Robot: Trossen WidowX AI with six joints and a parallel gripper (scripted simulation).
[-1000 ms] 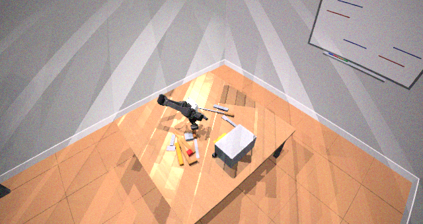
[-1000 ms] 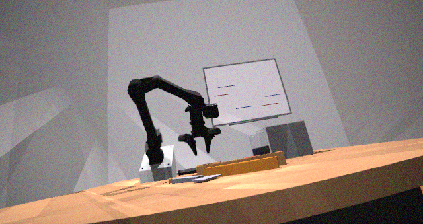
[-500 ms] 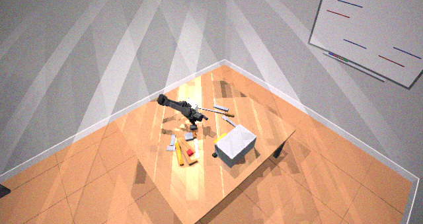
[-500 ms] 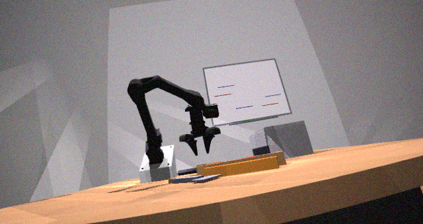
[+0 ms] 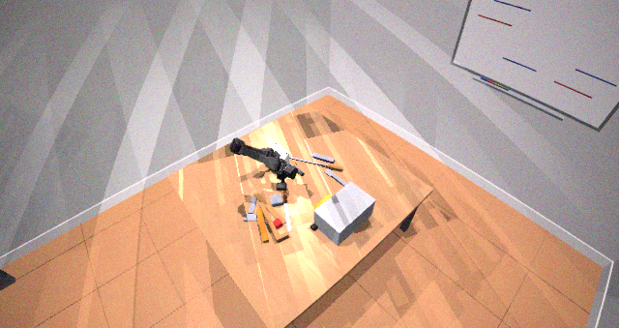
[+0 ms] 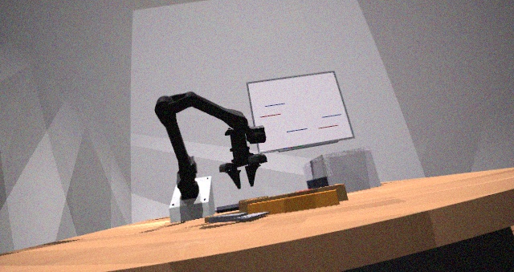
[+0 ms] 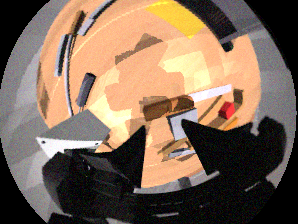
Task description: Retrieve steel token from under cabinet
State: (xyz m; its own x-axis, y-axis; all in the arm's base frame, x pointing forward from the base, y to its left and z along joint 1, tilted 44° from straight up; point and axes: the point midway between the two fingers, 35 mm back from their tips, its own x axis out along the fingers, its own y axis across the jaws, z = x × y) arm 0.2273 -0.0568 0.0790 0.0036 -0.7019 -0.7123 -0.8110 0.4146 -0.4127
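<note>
The grey block lies 20 mm ahead of my gripper tip, 70 mm to the right of it and 60 mm below it. Also, from my gripper tip: orange bar 120 mm ahead, 240 mm to the right, 60 mm below; then thin wooden stick 30 mm ahead, 130 mm to the right, 70 mm below; then red block 170 mm ahead, 160 mm to the right, 60 mm below.
</note>
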